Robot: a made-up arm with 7 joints.
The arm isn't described. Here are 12 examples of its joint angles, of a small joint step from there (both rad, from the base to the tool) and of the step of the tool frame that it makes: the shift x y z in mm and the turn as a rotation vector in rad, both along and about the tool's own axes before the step.
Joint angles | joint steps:
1: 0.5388 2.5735 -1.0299 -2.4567 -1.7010 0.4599 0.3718 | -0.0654 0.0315 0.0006 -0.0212 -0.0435 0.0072 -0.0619
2: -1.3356 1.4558 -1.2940 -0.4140 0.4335 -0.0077 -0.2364 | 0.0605 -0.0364 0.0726 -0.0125 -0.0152 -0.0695 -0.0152
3: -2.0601 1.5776 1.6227 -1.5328 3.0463 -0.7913 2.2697 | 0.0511 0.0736 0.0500 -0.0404 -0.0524 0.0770 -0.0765
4: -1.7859 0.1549 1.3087 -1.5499 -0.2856 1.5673 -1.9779 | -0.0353 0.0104 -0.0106 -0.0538 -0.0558 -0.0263 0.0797
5: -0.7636 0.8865 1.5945 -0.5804 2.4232 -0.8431 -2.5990 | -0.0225 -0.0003 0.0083 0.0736 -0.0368 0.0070 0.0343
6: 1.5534 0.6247 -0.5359 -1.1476 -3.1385 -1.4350 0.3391 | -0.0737 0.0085 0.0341 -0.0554 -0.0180 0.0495 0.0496
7: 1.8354 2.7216 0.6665 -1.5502 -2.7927 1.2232 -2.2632 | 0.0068 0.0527 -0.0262 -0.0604 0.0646 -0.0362 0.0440
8: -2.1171 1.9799 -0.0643 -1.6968 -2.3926 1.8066 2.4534 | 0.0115 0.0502 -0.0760 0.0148 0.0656 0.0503 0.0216
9: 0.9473 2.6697 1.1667 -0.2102 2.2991 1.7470 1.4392 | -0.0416 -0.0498 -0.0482 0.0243 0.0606 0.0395 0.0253
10: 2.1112 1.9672 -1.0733 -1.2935 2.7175 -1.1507 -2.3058 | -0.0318 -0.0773 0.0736 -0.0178 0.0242 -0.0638 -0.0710
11: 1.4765 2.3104 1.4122 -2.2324 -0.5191 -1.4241 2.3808 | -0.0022 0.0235 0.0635 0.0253 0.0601 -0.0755 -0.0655
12: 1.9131 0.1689 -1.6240 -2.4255 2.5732 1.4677 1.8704 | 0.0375 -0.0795 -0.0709 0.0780 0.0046 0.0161 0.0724
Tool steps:
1: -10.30 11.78 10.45 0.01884 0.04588 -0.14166
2: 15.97 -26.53 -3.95 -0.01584 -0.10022 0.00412
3: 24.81 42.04 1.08 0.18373 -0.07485 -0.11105
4: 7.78 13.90 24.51 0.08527 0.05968 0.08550
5: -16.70 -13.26 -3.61 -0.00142 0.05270 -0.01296
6: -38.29 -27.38 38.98 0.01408 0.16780 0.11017
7: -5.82 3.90 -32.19 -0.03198 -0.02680 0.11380
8: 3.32 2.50 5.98 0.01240 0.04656 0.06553
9: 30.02 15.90 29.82 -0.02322 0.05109 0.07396
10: 41.38 -10.14 11.81 -0.01080 0.04415 0.07168
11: 16.87 -3.16 12.69 -0.05126 0.01953 -0.10639
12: 22.15 -35.56 1.99 0.05226 0.05442 0.09474
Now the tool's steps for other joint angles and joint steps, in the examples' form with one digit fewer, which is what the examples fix.
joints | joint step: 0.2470 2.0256 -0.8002 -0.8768 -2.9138 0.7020 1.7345 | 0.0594 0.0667 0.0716 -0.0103 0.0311 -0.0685 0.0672
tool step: -38.6 7.4 17.6 -0.0778 0.0541 0.0344
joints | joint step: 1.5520 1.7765 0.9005 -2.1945 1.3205 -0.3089 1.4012 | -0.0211 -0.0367 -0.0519 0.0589 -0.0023 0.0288 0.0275
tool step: 8.0 16.8 18.8 0.0734 -0.0762 0.0396
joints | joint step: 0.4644 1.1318 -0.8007 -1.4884 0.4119 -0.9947 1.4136 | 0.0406 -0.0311 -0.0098 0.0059 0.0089 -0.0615 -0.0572
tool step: -29.9 2.5 10.7 -0.0365 -0.0295 -0.0011
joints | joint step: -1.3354 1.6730 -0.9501 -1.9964 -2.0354 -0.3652 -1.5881 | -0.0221 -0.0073 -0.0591 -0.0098 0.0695 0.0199 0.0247
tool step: -8.2 5.9 -6.7 0.0033 0.0591 0.0932
